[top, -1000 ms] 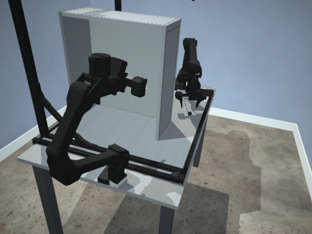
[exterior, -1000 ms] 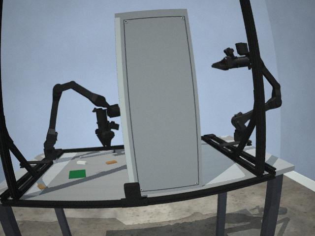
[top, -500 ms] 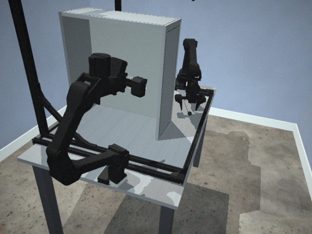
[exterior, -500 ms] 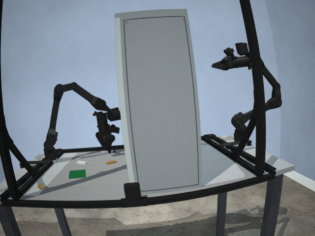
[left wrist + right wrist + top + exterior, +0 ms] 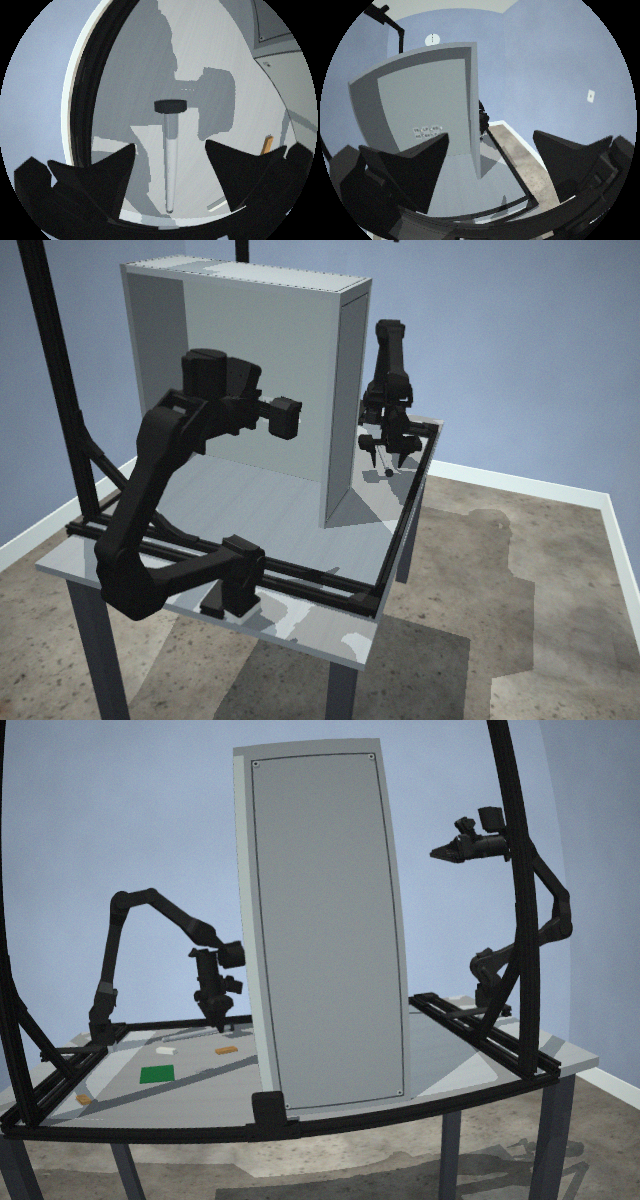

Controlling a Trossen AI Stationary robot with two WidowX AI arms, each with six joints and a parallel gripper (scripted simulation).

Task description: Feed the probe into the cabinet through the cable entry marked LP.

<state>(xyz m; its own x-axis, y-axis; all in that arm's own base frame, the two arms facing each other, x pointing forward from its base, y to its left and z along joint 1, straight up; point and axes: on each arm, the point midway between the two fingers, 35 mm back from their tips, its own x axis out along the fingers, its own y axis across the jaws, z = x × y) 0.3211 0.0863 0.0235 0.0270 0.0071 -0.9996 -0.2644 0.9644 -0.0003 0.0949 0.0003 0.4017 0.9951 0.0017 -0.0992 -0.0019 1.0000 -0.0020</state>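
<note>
Now: left hand 20 mm past the rod, 50 mm to the right of it and 30 mm above it. Also, from my left hand: white block 170 mm behind, 110 mm to the left, 40 mm below; then green patch 340 mm behind, 100 mm to the left, 40 mm below; then LP label 330 mm behind, 160 mm to the right, 170 mm above.
Now: the rod 660 mm to the left of my right hand, 410 mm below it and 90 mm ahead of it. The rest, counted from my right hand: white block: 720 mm to the left, 420 mm below, 70 mm behind; green patch: 710 mm to the left, 420 mm below, 230 mm behind; LP label: 450 mm to the left, 220 mm behind, 210 mm below.
</note>
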